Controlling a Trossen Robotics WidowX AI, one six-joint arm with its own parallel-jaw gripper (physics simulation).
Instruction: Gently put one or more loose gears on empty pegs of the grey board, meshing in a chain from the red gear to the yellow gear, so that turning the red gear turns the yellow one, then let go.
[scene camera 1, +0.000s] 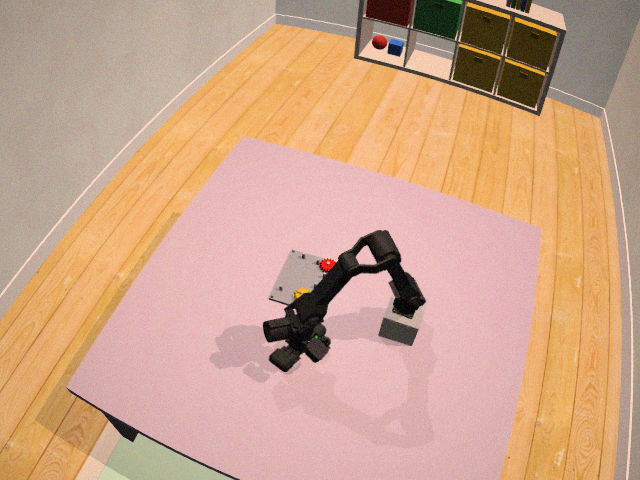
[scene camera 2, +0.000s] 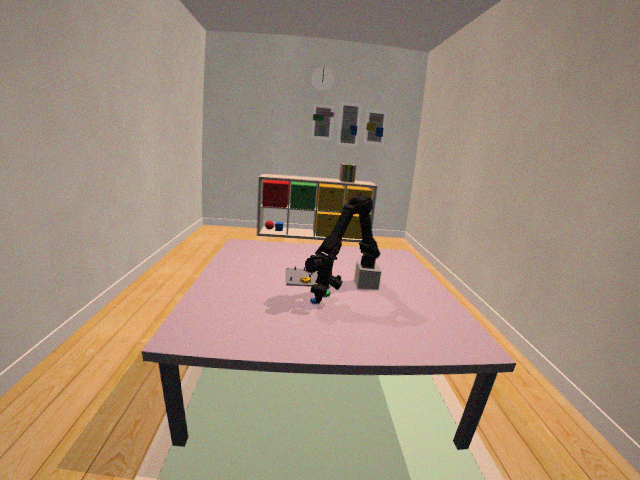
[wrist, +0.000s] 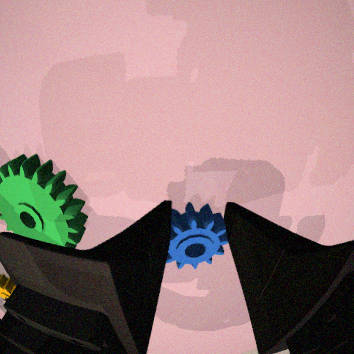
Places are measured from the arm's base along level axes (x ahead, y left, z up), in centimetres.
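Pixels of known places: gripper, fingertip midpoint: (scene camera 1: 294, 358) (scene camera 2: 318, 302) (wrist: 198, 208); arm's base, link origin: (scene camera 1: 405, 306) (scene camera 2: 367, 265).
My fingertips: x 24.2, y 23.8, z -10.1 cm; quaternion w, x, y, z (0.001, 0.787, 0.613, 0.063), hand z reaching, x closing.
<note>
For each thing: its top centre in the pictures, then the offset to it from my fingertips. "pt": a spot on its surface instead. Level surfaces: height alone.
- grey board, top centre: (scene camera 1: 306, 276) (scene camera 2: 303, 272) dx +8.3, dy -27.5, dz +2.6 cm
- red gear, surface spot: (scene camera 1: 327, 265) pt dx +4.2, dy -34.6, dz +2.1 cm
- yellow gear, surface spot: (wrist: 6, 288) (scene camera 1: 305, 300) (scene camera 2: 309, 280) pt dx +4.9, dy -19.5, dz +1.7 cm
- small blue gear, top centre: (wrist: 195, 250) (scene camera 2: 315, 298) dx +1.7, dy -0.6, dz +1.3 cm
- larger green gear, top centre: (wrist: 27, 219) (scene camera 1: 313, 335) (scene camera 2: 323, 291) dx -2.1, dy -9.3, dz +1.2 cm
- pink table, surface height: dz -0.5 cm
The grey board (scene camera 1: 291, 276) (scene camera 2: 294, 282) lies flat on the table with upright pegs. The red gear (scene camera 1: 327, 265) sits at its back right, and the yellow gear (scene camera 1: 301, 293) (scene camera 2: 306, 279) (wrist: 6, 288) at its front, partly behind the arm in scene camera 1. My gripper (scene camera 1: 301, 356) (wrist: 198, 208) points down in front of the board. It is shut on the small blue gear (scene camera 2: 314, 300) (wrist: 195, 245), with a fingertip against each side. The larger green gear (scene camera 1: 316, 337) (scene camera 2: 327, 293) (wrist: 45, 202) lies loose beside the left finger in the wrist view, partly hidden by it.
The arm's grey base block (scene camera 1: 398, 331) (scene camera 2: 367, 277) stands right of the board on the pink table (scene camera 1: 206, 206) (scene camera 2: 232, 330). The forearm passes over the board's right side and hides part of it. A shelf unit (scene camera 1: 357, 41) (scene camera 2: 258, 206) stands behind the table.
</note>
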